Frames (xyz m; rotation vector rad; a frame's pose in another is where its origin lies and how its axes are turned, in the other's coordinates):
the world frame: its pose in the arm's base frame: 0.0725 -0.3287 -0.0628 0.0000 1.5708 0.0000
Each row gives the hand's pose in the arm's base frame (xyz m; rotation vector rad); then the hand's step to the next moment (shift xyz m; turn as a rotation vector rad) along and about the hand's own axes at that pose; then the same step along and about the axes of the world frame.
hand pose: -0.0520 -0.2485 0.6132 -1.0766 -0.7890 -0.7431
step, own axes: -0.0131 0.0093 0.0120 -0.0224 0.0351 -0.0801
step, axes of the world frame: 0.0121 0.0159 -0.0013 0.0568 -0.0621 0.0327
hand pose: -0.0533 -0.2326 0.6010 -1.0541 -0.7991 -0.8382
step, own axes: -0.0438 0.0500 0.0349 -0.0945 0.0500 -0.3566
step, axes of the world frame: 0.0480 0.0546 0.0186 0.2056 -0.3055 0.0549
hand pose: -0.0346 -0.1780 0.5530 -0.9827 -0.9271 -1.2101
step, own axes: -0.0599 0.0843 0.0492 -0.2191 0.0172 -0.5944
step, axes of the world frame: 0.0499 0.0719 0.0738 0.3940 -0.4960 0.0183
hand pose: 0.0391 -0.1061 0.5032 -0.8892 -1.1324 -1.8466
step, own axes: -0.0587 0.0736 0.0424 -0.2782 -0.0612 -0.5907
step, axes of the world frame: 0.0074 0.0318 0.0979 0.4726 -0.4541 -0.0232
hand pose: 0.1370 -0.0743 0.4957 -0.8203 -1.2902 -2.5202
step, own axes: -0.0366 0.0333 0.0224 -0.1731 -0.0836 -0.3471
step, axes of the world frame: -0.0130 -0.0050 0.0525 0.3158 -0.2389 -0.0250
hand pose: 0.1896 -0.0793 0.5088 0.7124 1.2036 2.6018
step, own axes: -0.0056 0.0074 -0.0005 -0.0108 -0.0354 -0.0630
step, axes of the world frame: -0.0034 -0.0072 0.0048 0.0655 -0.0227 -0.0230
